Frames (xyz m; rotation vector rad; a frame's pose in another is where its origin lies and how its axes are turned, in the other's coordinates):
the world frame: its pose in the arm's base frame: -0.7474 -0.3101 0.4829 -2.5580 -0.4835 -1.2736
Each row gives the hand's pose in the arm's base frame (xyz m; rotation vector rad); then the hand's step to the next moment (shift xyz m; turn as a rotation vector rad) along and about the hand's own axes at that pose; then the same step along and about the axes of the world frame.
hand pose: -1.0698 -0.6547 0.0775 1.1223 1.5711 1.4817
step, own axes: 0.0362 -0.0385 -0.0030 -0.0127 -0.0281 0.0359
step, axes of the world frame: -0.0344 -0.0365 0.0169 -0.0064 0.0129 0.0451
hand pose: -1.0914 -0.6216 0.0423 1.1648 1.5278 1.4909
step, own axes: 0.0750 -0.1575 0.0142 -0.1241 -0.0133 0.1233
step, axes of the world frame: -0.1235 -0.0811 0.0938 0.0446 0.1281 0.1112
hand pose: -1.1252 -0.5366 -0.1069 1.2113 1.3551 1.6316
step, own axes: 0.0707 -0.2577 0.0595 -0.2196 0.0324 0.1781
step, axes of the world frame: -0.1514 -0.1068 0.2016 0.0978 0.2330 0.1309
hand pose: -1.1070 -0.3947 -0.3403 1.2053 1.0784 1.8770
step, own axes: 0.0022 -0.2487 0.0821 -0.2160 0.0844 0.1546
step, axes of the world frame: -0.0813 -0.0735 0.2379 0.1109 0.2440 0.0764
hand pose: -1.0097 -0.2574 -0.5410 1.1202 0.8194 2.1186
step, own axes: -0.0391 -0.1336 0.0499 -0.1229 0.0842 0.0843
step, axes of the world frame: -0.0140 -0.0193 0.1459 0.0729 0.1544 0.0121
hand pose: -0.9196 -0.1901 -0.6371 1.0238 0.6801 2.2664
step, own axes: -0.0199 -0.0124 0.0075 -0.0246 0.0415 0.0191
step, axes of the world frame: 0.0001 0.0114 0.0218 0.0223 0.0435 -0.0175
